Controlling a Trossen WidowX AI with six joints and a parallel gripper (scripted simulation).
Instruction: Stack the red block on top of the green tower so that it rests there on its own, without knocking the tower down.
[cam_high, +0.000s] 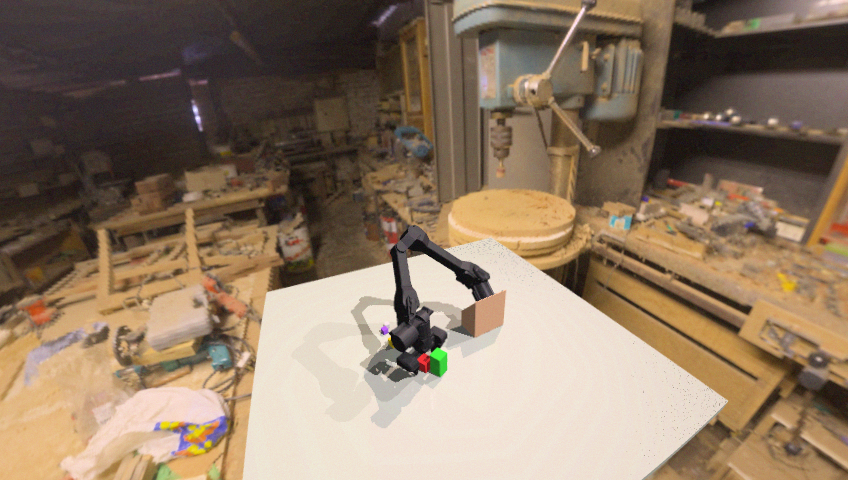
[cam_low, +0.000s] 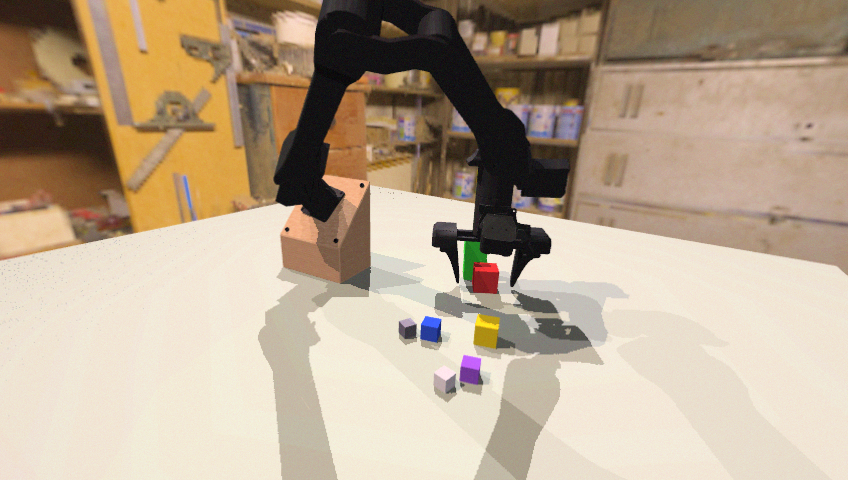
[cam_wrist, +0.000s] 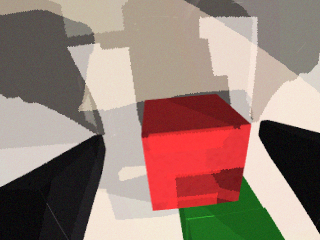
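Now: gripper tip 10 mm below the red block. Also, from my gripper tip: grey block: 190 mm to the right, 20 mm behind; then blue block: 180 mm to the right, 10 mm ahead; then yellow block: 140 mm to the right, 70 mm ahead, 10 mm above.
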